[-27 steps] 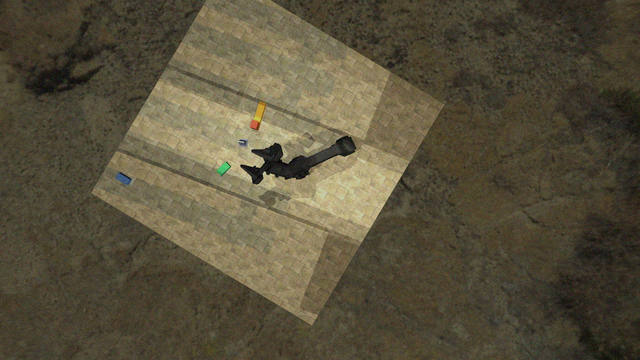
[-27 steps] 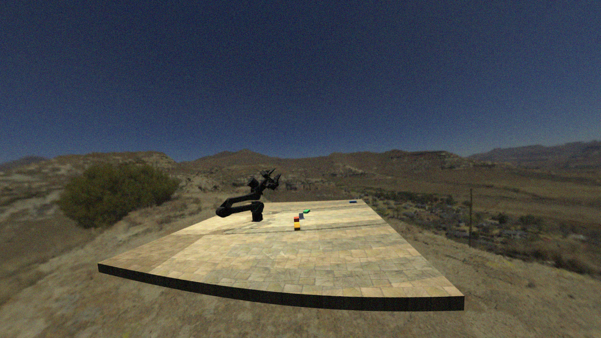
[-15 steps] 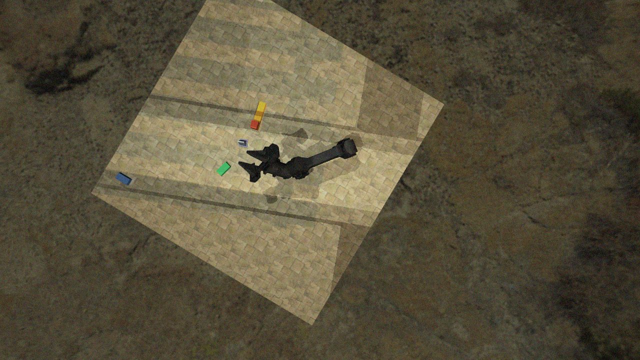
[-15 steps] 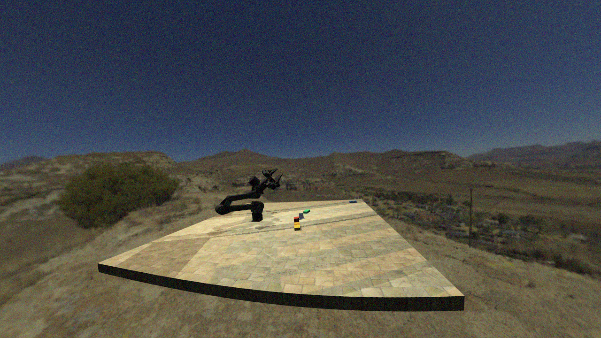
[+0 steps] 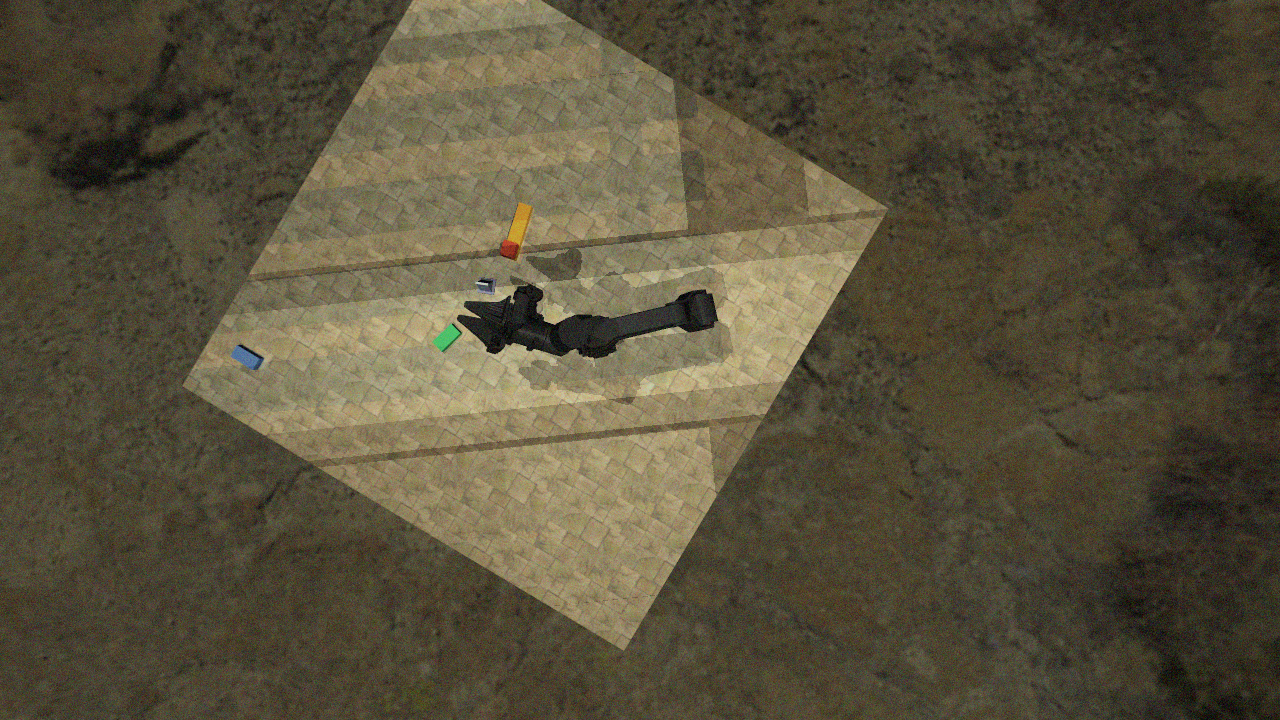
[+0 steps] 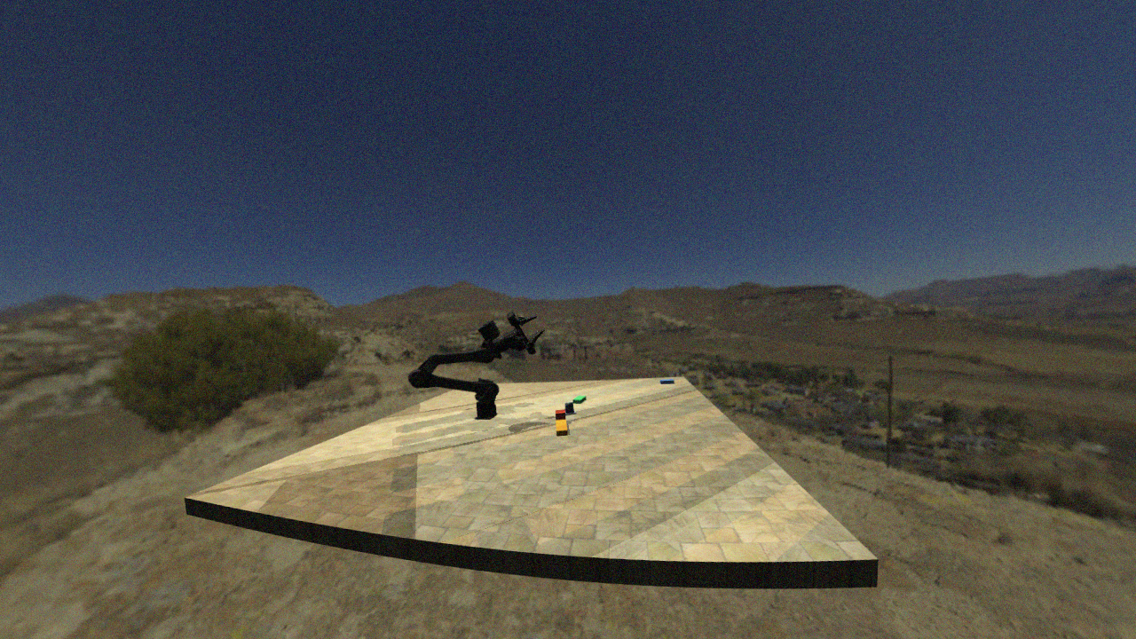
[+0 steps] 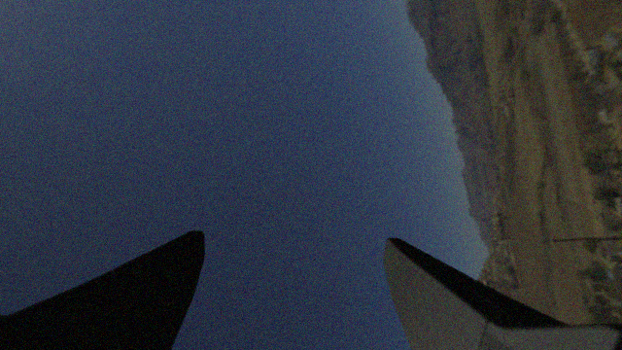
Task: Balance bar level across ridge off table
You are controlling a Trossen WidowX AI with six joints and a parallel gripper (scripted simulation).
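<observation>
Right now my gripper tip is 330 mm above the orange bar, 180 mm to the left of it and 100 mm short of it. From my gripper tip the other things lie so: grey ridge block 310 mm below, 100 mm ahead, 50 mm to the right; then blue block 520 mm ahead, 410 mm to the left, 340 mm below; then green block 340 mm below, 120 mm ahead, 110 mm to the left.
</observation>
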